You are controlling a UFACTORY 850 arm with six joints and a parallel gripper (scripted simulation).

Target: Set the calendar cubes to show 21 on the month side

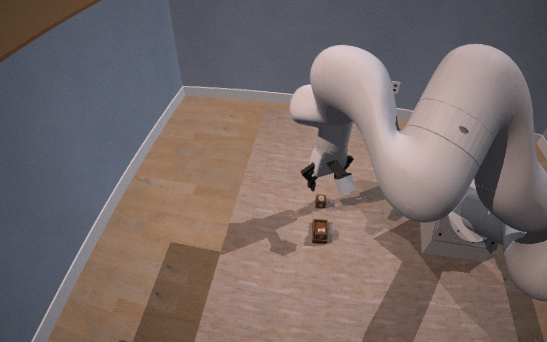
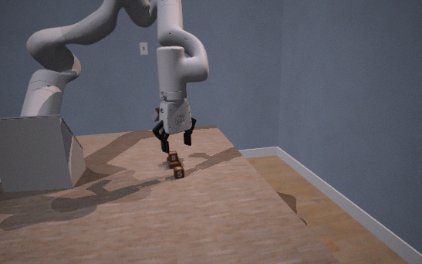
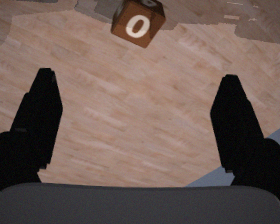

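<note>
The brown wooden date cube is 100 mm below my hand. Round my hand: brown tray (110 mm to the left, 100 mm below).
</note>
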